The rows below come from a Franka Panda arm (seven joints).
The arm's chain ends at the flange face. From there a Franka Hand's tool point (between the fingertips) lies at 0.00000 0.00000 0.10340 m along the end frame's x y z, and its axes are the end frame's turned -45 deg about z.
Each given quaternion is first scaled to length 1.
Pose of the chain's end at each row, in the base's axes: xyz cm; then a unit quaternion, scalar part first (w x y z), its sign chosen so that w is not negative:
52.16 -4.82 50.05 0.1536 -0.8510 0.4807 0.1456
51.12 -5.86 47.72 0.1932 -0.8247 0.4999 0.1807
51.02 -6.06 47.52 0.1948 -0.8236 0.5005 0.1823
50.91 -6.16 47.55 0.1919 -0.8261 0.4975 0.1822
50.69 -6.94 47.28 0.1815 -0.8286 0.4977 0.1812
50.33 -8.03 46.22 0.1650 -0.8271 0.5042 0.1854
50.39 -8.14 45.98 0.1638 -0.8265 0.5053 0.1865
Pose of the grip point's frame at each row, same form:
51.12 -0.67 40.64 0.1976 -0.9701 0.1184 0.0757
50.04 -0.70 38.83 0.2476 -0.9532 0.1462 0.0930
49.93 -0.86 38.65 0.2497 -0.9524 0.1472 0.0939
49.77 -1.01 38.66 0.2470 -0.9536 0.1435 0.0949
49.45 -1.97 38.30 0.2370 -0.9560 0.1427 0.0979
48.88 -3.27 37.15 0.2234 -0.9571 0.1493 0.1081
48.91 -3.39 36.91 0.2227 -0.9569 0.1505 0.1096

